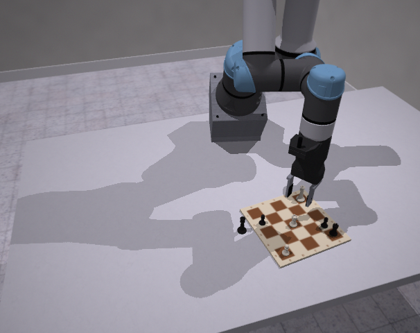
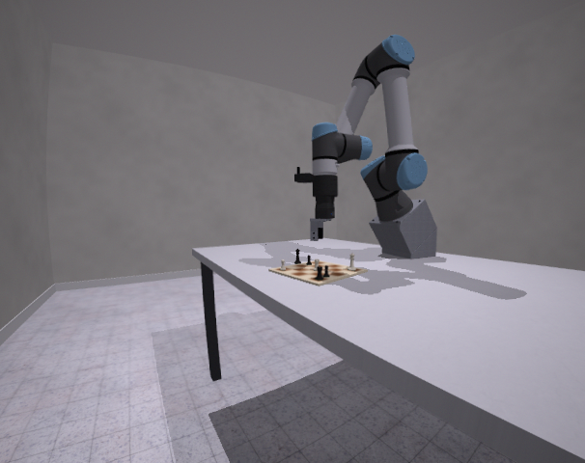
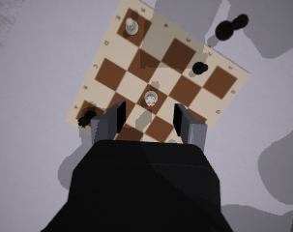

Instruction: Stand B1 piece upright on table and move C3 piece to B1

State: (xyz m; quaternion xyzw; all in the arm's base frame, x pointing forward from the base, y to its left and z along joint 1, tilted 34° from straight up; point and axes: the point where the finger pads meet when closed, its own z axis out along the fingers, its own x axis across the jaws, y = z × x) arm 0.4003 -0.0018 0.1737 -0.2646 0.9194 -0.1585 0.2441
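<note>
Now: hand 110 mm above the chessboard. The rest, counted from my hand: white pawn 80 mm ahead, 70 mm to the right, 100 mm below; tall white piece 80 mm behind, 70 mm to the left, 90 mm below.
</note>
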